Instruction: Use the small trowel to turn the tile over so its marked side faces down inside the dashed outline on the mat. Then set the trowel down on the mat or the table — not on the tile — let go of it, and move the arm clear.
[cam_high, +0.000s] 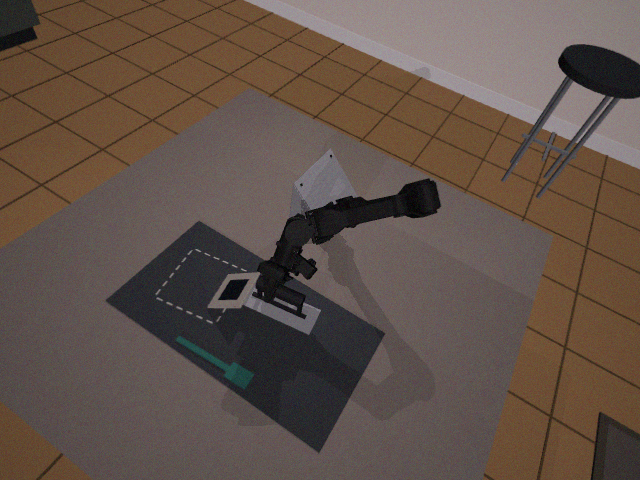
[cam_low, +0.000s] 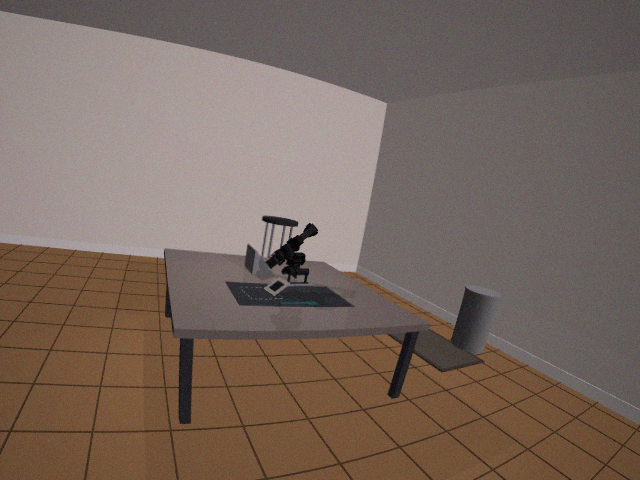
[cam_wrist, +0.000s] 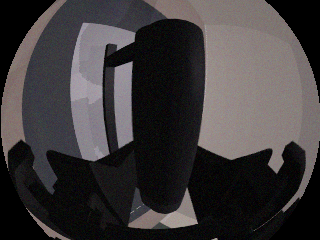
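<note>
The tile lies 10 mm ahead of my gripper tip, 110 mm to the right of it and 60 mm below it. From my gripper tip the other things lie so: dark mat 20 mm ahead, 40 mm to the right, 120 mm below; teal trowel 160 mm ahead, 90 mm below.
</note>
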